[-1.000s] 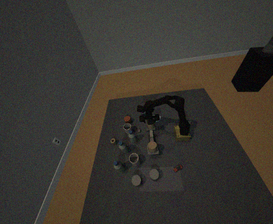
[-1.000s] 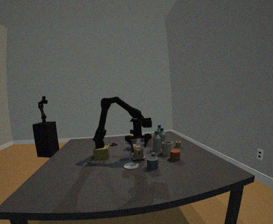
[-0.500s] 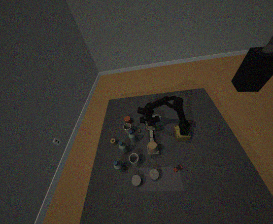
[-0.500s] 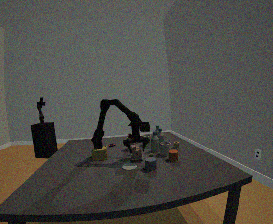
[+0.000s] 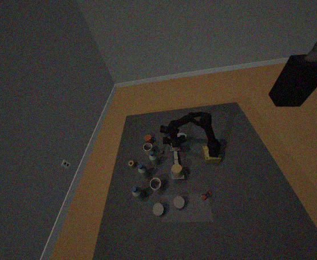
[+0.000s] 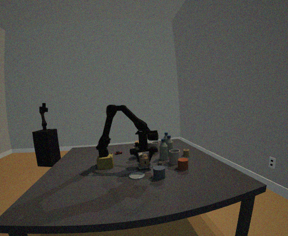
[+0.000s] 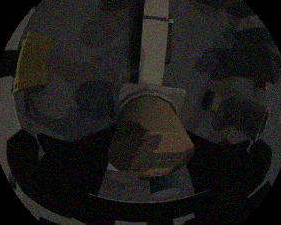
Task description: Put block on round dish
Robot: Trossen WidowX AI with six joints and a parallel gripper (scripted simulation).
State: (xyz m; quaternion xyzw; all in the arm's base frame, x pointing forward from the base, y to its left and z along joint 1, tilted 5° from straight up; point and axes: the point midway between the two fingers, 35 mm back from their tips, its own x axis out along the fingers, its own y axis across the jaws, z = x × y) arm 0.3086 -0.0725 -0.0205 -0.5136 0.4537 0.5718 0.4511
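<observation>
The round dish is 50 mm behind my gripper tip, 120 mm to the right of it and 40 mm below it. Also, from my gripper tip: blue-grey cylinder (110 mm ahead, 150 mm to the right, 10 mm below); tan cup (20 mm to the right, 10 mm above); orange cylinder (240 mm ahead, 50 mm to the right, 10 mm below).
</observation>
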